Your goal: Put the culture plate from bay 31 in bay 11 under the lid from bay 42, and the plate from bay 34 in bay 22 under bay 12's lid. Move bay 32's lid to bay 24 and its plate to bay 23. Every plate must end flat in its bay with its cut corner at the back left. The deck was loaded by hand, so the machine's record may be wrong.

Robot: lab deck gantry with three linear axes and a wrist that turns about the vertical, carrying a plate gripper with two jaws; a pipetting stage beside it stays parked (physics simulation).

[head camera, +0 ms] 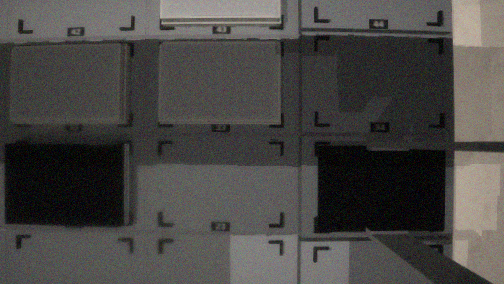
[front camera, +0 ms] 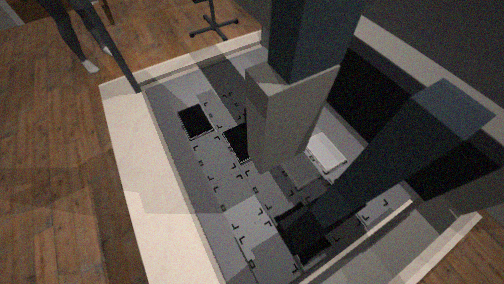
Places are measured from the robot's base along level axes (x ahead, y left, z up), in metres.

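Pixels of known places: gripper, fingertip midpoint: (head camera: 384, 188); robot's base, origin of the base link: (front camera: 178, 115).
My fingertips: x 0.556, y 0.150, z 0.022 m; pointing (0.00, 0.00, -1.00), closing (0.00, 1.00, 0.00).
For each thing: its top centre in the pictures, then the offset to it from my fingertips. "spot": a spot on its surface instead.
- Bay 23, surface spot: (head camera: 220, 192) spot: 0.164 m back, 0.009 m right, 0.022 m down
- Bay 12, surface spot: (front camera: 212, 160) spot: 0.319 m back, 0.117 m right, 0.022 m down
- grey plate, middle of its top: (head camera: 219, 81) (front camera: 297, 164) 0.164 m back, 0.107 m left, 0.008 m down
In the head view my gripper (head camera: 382, 190) is shut on a black lid (head camera: 345, 190), low over bay 24; the gap beneath is hard to judge. A grey plate without its black lid (head camera: 65, 84) is in bay 32. Bay 23 (head camera: 220, 192) holds no plate. A black-lidded plate (head camera: 65, 185) (front camera: 238, 140) is in bay 22, and another black-lidded plate (front camera: 195, 120) is in bay 11. Bay 12 (front camera: 212, 160) has no plate or lid. In the front view the gripper's dark head (front camera: 302, 230) hides its fingers and the lid.
A grey plate (head camera: 220, 82) (front camera: 303, 171) stands in bay 33. A white plate or lid (head camera: 220, 7) (front camera: 327, 151) is in bay 43. The beige gantry box (front camera: 290, 120) and blue arm (front camera: 375, 155) block part of the front view. Raised edge walls (front camera: 150, 200) border the deck.
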